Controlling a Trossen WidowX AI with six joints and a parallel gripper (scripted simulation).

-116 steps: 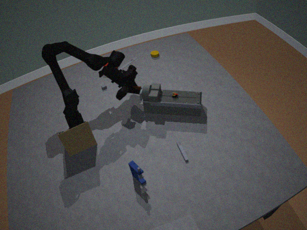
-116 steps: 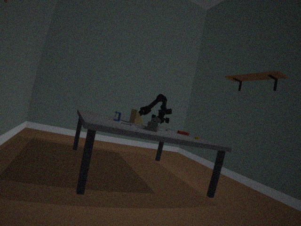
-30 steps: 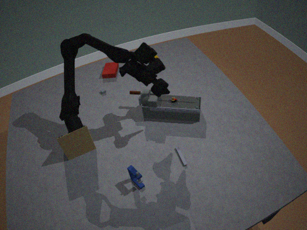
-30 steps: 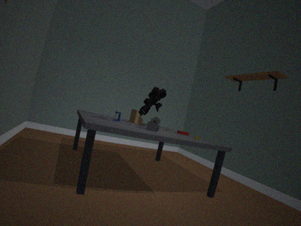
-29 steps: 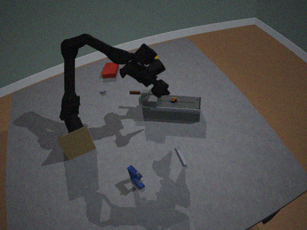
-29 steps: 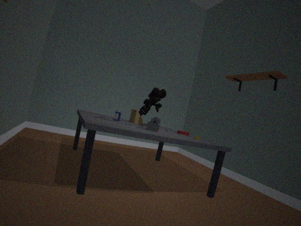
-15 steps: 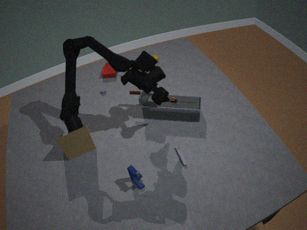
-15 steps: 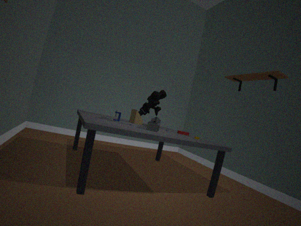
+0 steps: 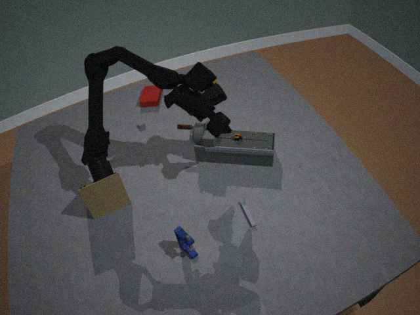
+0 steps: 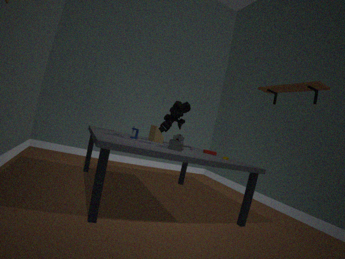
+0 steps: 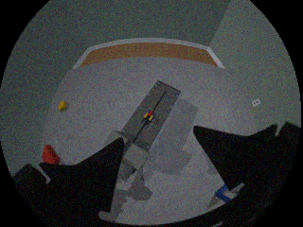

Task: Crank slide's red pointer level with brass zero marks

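My gripper tip is 9 cm past the brown crank handle, 13 cm to the right of it and 8 cm above it. The rest, counted from my gripper tip: grey bar: 2 cm behind, 23 cm to the right, 16 cm below; blue clamp-like part: 23 cm behind, 27 cm to the right, 12 cm below; red pointer: 6 cm ahead, 1 cm to the left, 9 cm below.
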